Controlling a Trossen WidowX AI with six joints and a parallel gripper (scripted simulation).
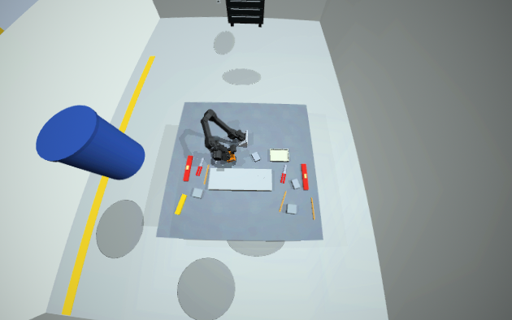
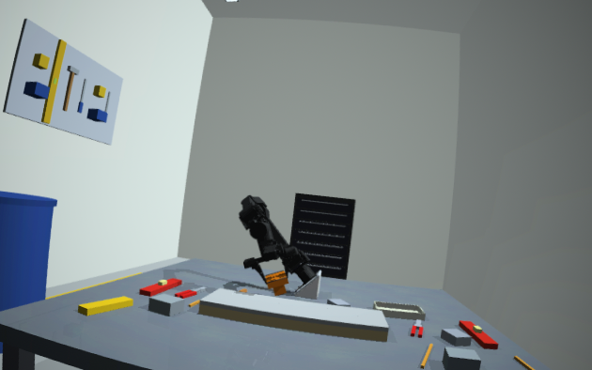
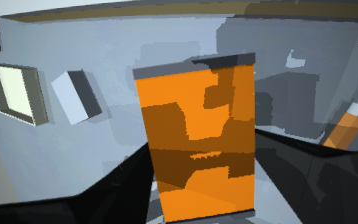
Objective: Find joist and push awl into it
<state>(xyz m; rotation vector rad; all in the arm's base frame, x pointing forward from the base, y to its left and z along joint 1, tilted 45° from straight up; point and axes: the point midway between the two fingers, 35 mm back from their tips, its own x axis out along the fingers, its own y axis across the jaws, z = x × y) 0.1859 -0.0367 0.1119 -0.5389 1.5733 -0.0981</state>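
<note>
The awl is 3 cm ahead of my gripper tip, 13 cm to the right of it and 6 cm below it. The rest, counted from my gripper tip: tray (5 cm behind, 43 cm to the left, 6 cm below); orange stud finder (1 cm ahead, 1 cm to the left, 2 cm below); yellow bar (43 cm ahead, 37 cm to the right, 6 cm below).
</note>
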